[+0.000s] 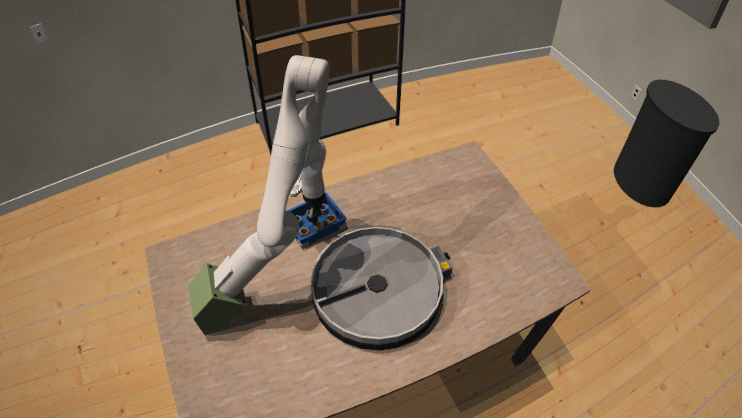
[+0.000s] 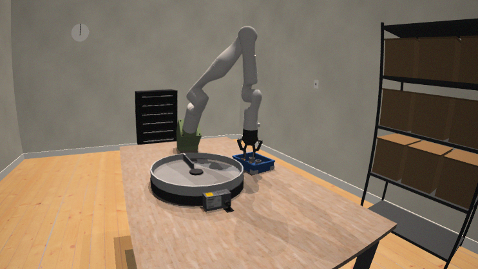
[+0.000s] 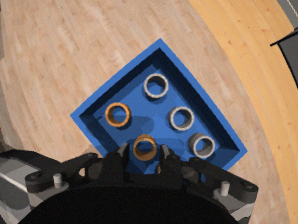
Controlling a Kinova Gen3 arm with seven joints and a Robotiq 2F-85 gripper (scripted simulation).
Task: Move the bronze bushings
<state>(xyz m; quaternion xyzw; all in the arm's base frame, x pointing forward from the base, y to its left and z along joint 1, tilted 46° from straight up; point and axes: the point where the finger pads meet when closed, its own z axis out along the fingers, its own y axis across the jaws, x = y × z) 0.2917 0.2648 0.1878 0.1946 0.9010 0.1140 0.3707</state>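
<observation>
The blue crate lies 50 mm below my hand, 30 mm to the left of it and 10 mm behind it. Round my hand: turntable (300 mm to the right, 170 mm ahead, 20 mm below); grey turntable disc (300 mm to the right, 150 mm ahead, 20 mm below).
</observation>
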